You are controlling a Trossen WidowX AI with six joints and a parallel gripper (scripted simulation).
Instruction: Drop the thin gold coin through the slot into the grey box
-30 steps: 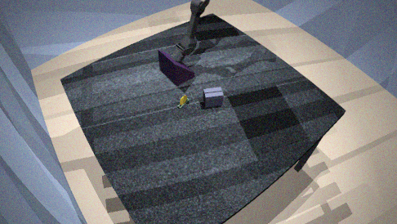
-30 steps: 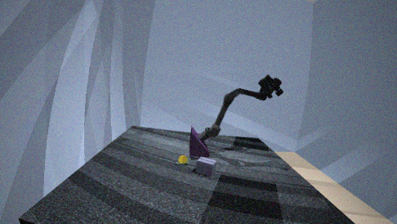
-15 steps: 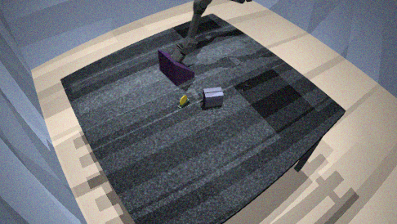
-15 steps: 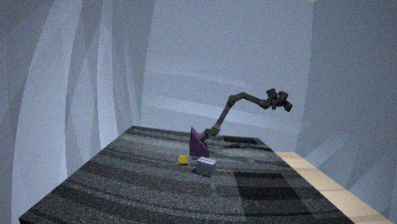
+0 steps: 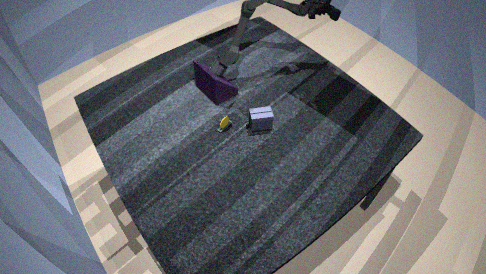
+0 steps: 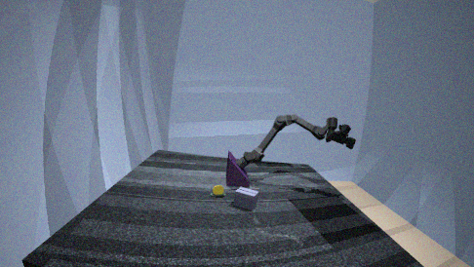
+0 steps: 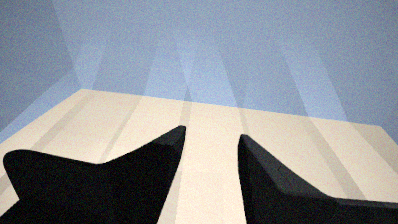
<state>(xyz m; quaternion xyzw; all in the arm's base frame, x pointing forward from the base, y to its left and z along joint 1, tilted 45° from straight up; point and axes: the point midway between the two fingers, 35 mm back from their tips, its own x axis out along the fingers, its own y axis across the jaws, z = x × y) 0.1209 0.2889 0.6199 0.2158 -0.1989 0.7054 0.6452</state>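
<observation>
My gripper tip is 10 cm short of the gold coin, 80 cm to the left of it and 29 cm above it.
</observation>
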